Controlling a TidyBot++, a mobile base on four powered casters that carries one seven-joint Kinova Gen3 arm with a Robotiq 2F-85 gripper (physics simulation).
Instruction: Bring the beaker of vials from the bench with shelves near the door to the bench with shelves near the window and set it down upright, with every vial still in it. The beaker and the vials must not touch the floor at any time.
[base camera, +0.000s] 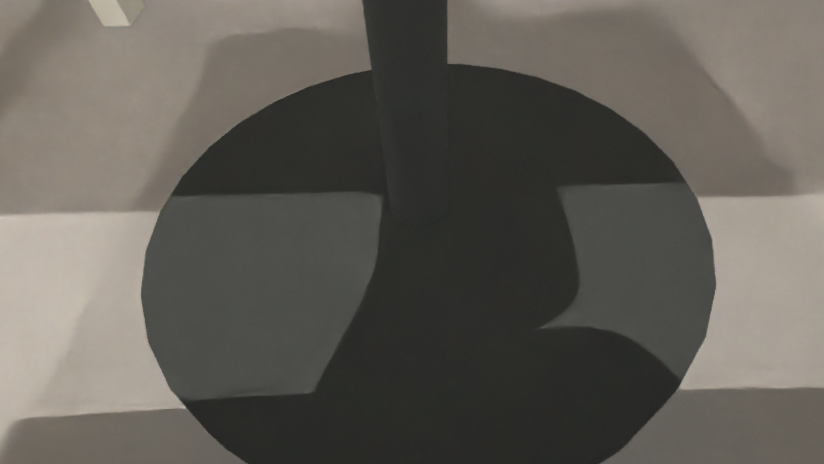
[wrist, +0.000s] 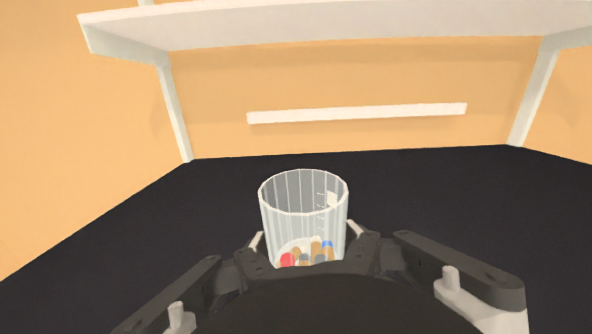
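Observation:
A clear glass beaker (wrist: 287, 225) stands upright between the fingers in the wrist view, with its open rim up. Several vials (wrist: 315, 250) with red, blue, grey and pale caps lie low inside it. My gripper (wrist: 305, 236) is shut on the beaker, one finger pad on each side. The beaker is seen against the black bench top (wrist: 430, 195); its underside is hidden by the gripper, so I cannot tell whether it touches the surface. The beaker and gripper do not show in the base view.
A white shelf (wrist: 350, 22) spans above the bench, with a left post (wrist: 174, 112) and a right post (wrist: 535, 95). A white rail (wrist: 357, 113) runs along the orange wall behind. In the base view, a dark round disc (base camera: 259, 288) bears a dark post (base camera: 412, 115); a pale leg (base camera: 118, 12) shows at upper left.

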